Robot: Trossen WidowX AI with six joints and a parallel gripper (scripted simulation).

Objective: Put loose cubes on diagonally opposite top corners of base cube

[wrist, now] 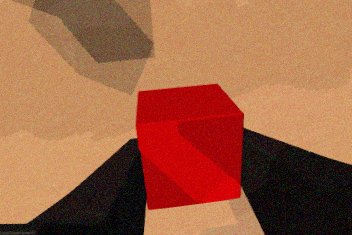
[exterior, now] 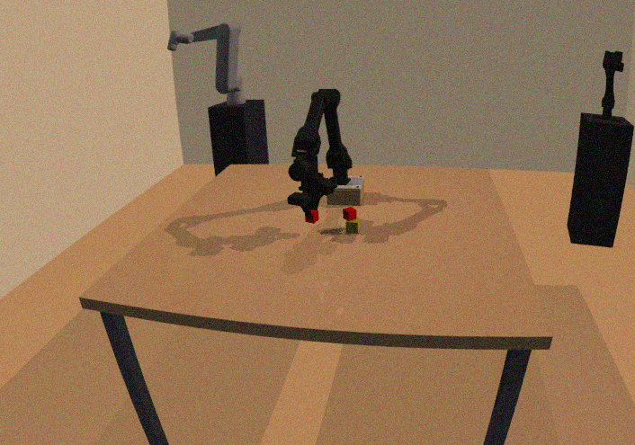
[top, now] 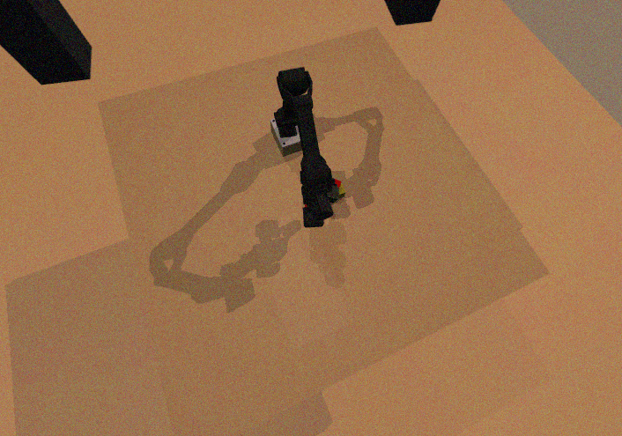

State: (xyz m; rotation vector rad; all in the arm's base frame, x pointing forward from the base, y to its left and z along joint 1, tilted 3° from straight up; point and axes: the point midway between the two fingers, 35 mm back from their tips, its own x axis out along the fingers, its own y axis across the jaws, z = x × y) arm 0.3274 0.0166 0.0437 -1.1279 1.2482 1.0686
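The yellow base cube is 60 mm behind my gripper tip, 120 mm to the left of it and 50 mm below it.
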